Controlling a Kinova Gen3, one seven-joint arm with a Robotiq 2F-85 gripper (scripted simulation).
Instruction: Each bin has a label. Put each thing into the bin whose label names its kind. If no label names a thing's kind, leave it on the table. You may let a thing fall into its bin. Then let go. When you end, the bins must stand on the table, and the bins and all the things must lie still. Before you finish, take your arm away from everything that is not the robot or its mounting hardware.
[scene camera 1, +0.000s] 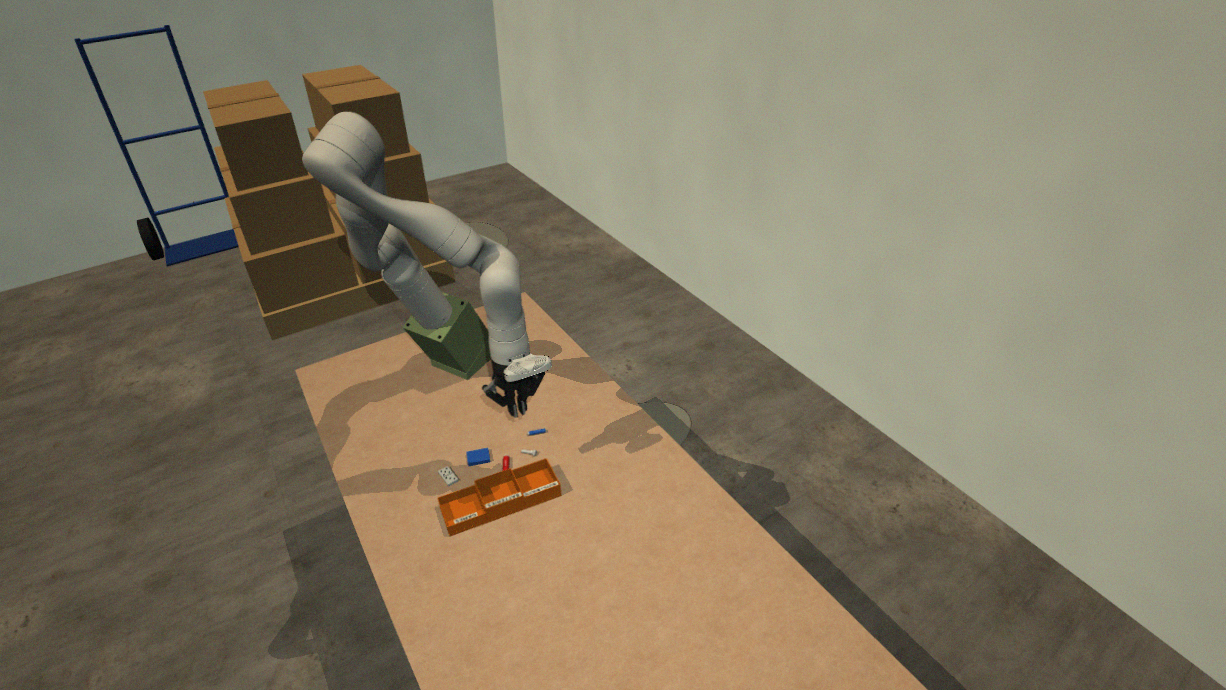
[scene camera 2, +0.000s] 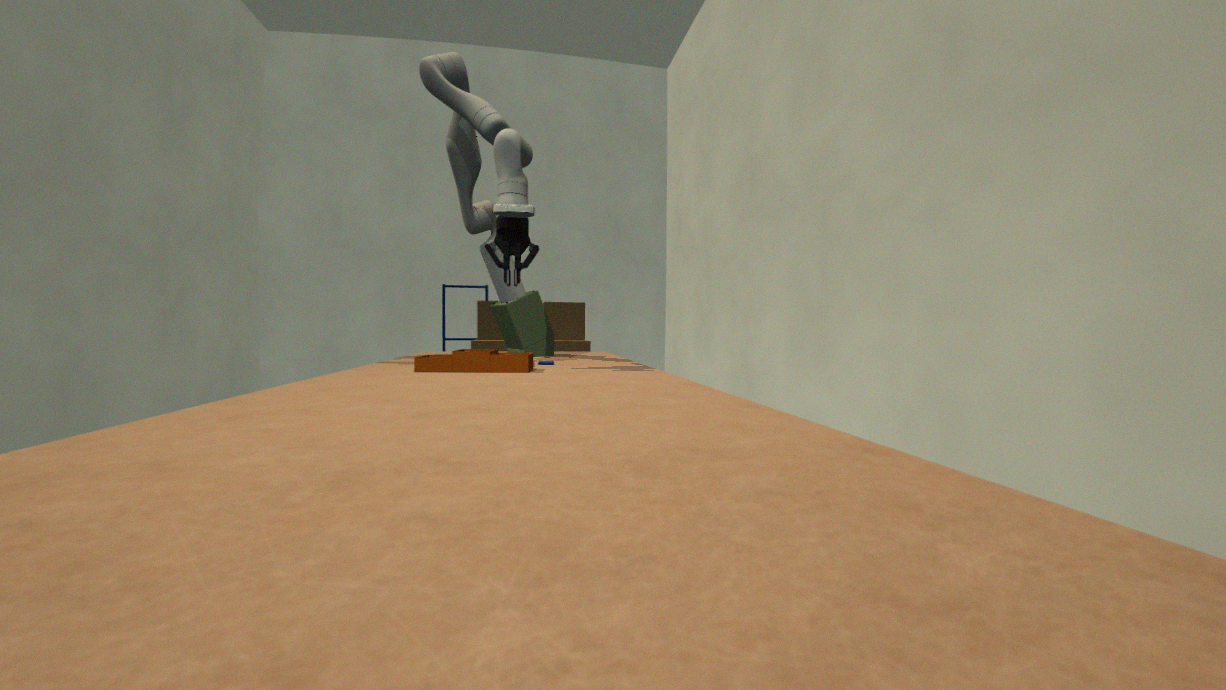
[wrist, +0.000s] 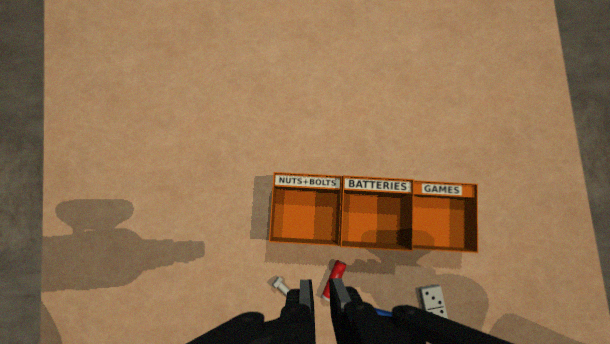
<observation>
My gripper shows in scene camera 1, in scene camera 2 (512, 285) and in the wrist view. A joined orange bins shows in scene camera 1, in scene camera 2 and in the wrist view (381, 213). The same spot on the joined orange bins: (scene camera 2: 465, 360) is (scene camera 1: 500, 510). One and the same spot on my gripper: (wrist: 346, 313) is (scene camera 1: 514, 400).
</observation>
